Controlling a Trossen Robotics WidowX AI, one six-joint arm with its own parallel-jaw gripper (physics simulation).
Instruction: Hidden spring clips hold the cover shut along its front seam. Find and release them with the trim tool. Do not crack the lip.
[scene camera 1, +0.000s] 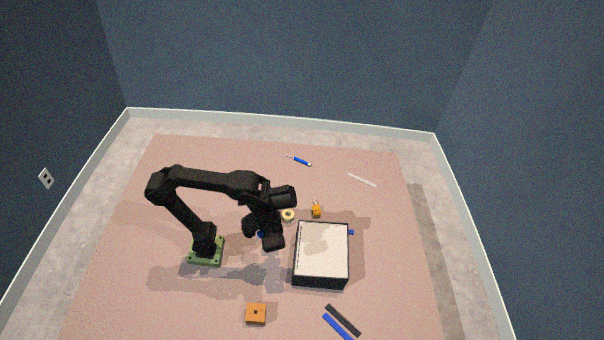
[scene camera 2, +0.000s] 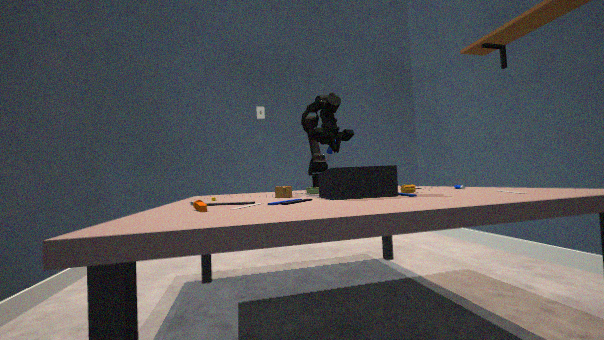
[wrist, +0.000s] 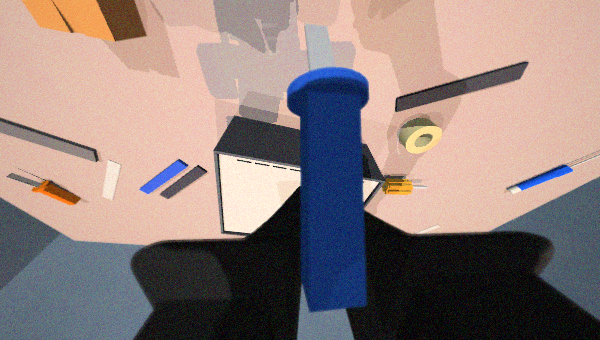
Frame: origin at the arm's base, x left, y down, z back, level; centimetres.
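Where they show: gripper, fingertip midpoint: (scene camera 1: 279, 234) (scene camera 2: 336, 152) (wrist: 312, 192); arm's base, origin of the base link: (scene camera 1: 206, 250) (scene camera 2: 318, 186).
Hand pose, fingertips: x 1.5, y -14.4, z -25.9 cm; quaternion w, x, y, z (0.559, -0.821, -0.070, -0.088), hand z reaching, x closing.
Note:
Each offset is from my fingertips to the top centre of the thing. "spot": to the spot under its first point.
The trim tool (scene camera 1: 260, 234) (scene camera 2: 329, 150) (wrist: 332, 190) has a blue handle, a round flange and a flat grey blade. My gripper (scene camera 1: 262, 233) (wrist: 312, 192) is shut on its handle, in the air between the arm's base and the box. In the wrist view the blade points to the top, away from the box. The dark box @(dy +7.3, dx +1.2, dz -14.8 cm) (scene camera 1: 320, 282) (scene camera 2: 357, 182) (wrist: 265, 135) stands on the table. Its cream cover @(spot: dy +8.3, dx -1.4, dz -15.9 cm) (scene camera 1: 325, 255) (wrist: 255, 195) lies flat on top, with a row of short dark slots along the edge facing the arm. No clips are visible; the handle hides part of that edge in the wrist view.
An orange block @(dy +12.9, dx -21.9, dz +5.1 cm) (scene camera 1: 256, 318) (scene camera 2: 283, 192) (wrist: 95, 15) stands near the arm. A pale yellow ring @(dy +14.9, dx +19.1, dz -2.1 cm) (scene camera 1: 284, 218) (wrist: 411, 141) and a yellow-handled tool @(dy +14.2, dx +24.5, dz -13.1 cm) (scene camera 1: 316, 210) (wrist: 398, 186) lie by one box corner. Blue @(dy +16.8, dx -24.6, dz -22.5 cm) (wrist: 163, 176) and dark @(dy +16.9, dx -21.2, dz -23.6 cm) (wrist: 184, 181) strips lie beyond the opposite side. A blue pen-like tool @(dy +15.6, dx +52.4, dz -3.9 cm) (scene camera 1: 302, 161) lies farther back.

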